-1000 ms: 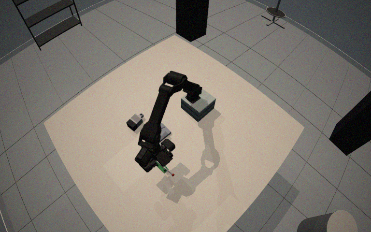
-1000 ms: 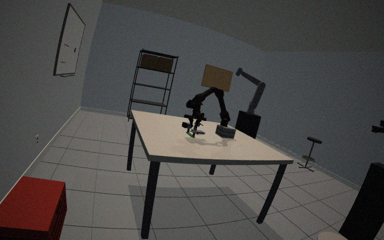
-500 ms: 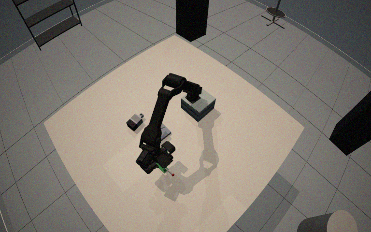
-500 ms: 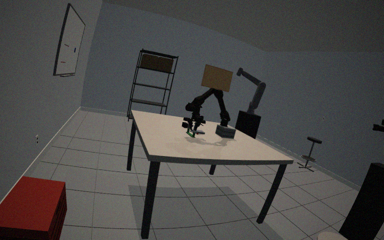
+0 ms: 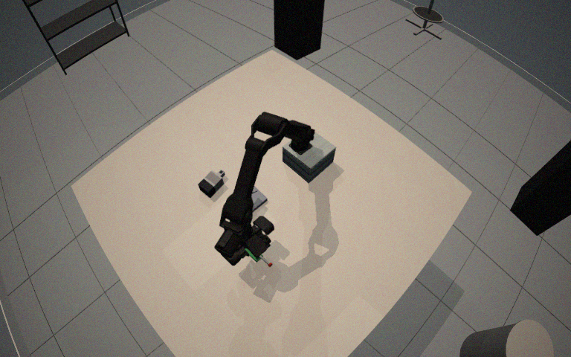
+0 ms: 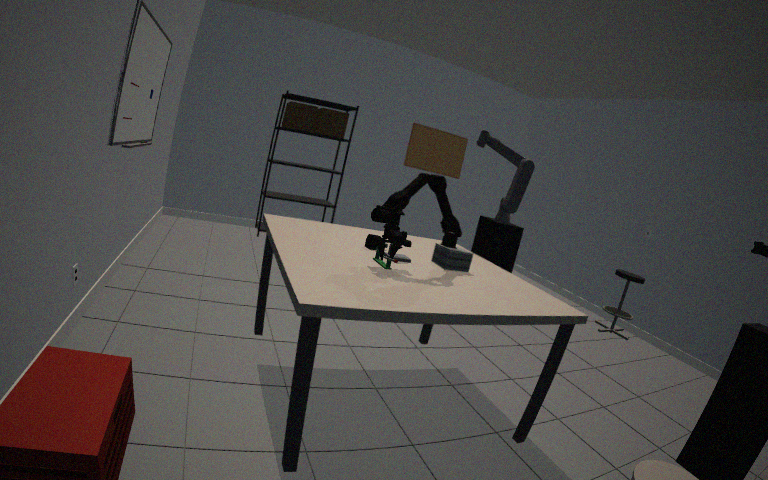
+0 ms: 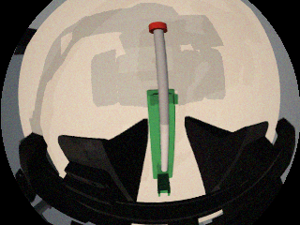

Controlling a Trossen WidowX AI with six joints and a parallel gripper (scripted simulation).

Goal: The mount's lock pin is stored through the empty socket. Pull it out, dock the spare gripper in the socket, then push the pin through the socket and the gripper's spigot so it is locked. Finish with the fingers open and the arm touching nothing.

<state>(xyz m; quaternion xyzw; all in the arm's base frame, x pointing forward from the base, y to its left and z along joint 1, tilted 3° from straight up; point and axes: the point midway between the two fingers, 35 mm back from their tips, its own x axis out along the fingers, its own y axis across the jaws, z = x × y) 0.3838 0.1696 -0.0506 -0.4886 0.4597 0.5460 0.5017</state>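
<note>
Now: gripper tip 4 cm to the left of the green bracket. The rest, counted from my gripper tip: grey mount (16 cm to the right, 11 cm behind, 2 cm above); spare gripper (31 cm to the right, 7 cm behind).
</note>
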